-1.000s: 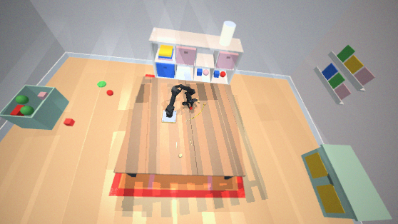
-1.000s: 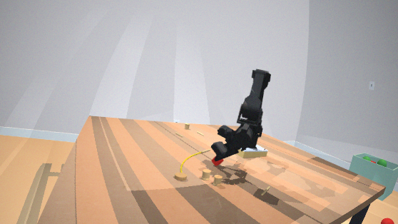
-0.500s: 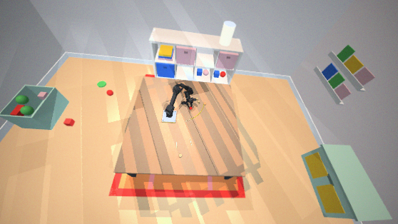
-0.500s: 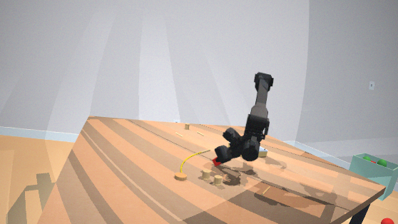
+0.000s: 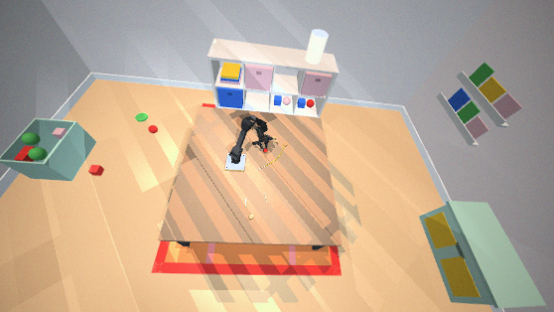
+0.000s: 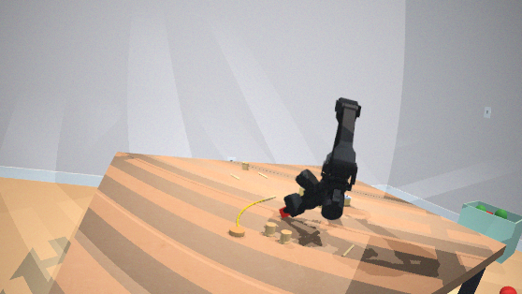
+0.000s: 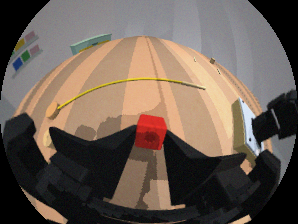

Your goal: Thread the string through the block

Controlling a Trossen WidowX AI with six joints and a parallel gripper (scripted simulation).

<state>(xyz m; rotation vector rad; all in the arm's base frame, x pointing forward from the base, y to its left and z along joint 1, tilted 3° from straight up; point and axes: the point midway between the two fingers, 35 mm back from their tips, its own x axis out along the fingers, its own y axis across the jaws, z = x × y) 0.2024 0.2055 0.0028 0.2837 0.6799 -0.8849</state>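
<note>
My gripper tip is right at the block. From my gripper tip the other things lie so: round wooden button (170 mm ahead, 130 mm to the left, 20 mm below).
</note>
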